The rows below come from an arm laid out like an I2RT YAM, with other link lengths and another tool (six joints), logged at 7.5 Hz.
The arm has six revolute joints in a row. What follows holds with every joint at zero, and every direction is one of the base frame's. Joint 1 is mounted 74.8 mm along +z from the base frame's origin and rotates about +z. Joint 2 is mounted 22.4 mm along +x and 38 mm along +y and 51 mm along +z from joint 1 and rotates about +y. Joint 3 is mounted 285.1 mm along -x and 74.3 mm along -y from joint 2 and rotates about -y. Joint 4 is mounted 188.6 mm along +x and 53 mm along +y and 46.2 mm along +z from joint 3 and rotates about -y. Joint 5 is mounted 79.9 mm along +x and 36.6 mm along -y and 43.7 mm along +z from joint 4 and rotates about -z. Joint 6 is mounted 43.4 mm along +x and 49.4 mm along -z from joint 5 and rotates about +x. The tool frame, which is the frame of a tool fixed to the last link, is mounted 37 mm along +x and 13 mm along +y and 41 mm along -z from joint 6; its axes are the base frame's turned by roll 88.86, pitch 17.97 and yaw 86.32 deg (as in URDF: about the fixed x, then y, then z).
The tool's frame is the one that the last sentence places.
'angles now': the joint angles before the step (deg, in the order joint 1, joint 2, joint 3, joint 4, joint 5, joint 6). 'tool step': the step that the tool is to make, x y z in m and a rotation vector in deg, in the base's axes. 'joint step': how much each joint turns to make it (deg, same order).
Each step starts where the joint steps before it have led.
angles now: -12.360 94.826 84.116 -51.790 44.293 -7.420
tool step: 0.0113 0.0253 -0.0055 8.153 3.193 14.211
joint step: 3.923 0.005 -0.007 -0.039 -11.360 -7.289
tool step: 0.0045 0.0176 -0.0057 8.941 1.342 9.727
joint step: 1.339 0.026 0.005 -0.712 -11.548 -3.951
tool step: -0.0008 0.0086 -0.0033 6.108 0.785 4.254
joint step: -0.059 0.012 -0.033 -1.095 -7.254 -1.305
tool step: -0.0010 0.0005 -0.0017 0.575 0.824 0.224
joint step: -0.070 0.272 -0.042 -0.559 -0.548 -0.069
